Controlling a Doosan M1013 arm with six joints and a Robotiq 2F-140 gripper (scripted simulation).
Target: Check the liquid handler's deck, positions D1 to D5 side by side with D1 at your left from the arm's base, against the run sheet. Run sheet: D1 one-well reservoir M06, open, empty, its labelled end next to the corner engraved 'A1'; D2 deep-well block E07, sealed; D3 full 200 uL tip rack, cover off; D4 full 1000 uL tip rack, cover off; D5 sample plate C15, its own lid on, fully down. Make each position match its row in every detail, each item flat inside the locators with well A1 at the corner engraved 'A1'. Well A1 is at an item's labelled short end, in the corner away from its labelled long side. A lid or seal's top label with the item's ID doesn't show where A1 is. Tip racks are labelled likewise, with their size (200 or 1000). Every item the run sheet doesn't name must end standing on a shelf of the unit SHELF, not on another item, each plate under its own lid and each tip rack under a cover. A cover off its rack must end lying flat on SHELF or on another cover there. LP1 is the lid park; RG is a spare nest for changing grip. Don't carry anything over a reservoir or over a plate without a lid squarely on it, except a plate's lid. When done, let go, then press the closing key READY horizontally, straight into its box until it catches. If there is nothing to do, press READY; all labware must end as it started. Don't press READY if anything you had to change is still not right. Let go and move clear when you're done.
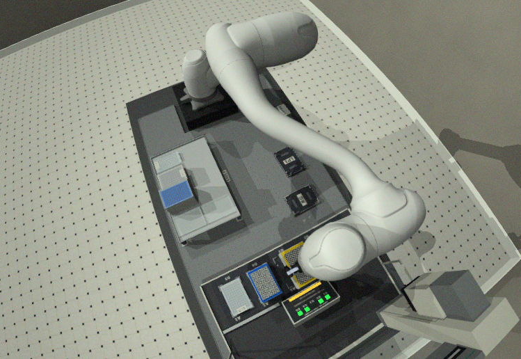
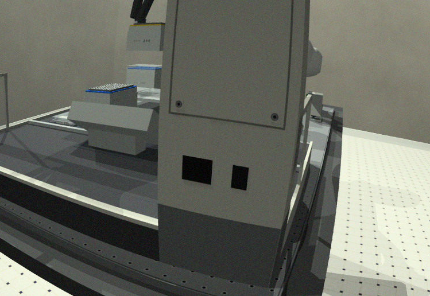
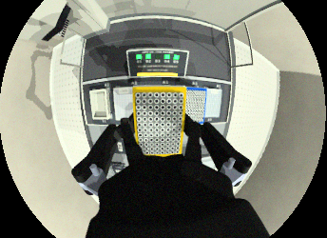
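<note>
Now: hand 16 cm above the blue-rimmed tip rack, 12 cm to the left of it and 1 cm short of it. From my hand the other things lie so: flat lid (25 cm to the right, 21 cm below); sealed deep-well block (20 cm below, 12 cm to the left); yellow-rimmed tip rack (1 cm to the left, 1 cm ahead, 1 cm above).
</note>
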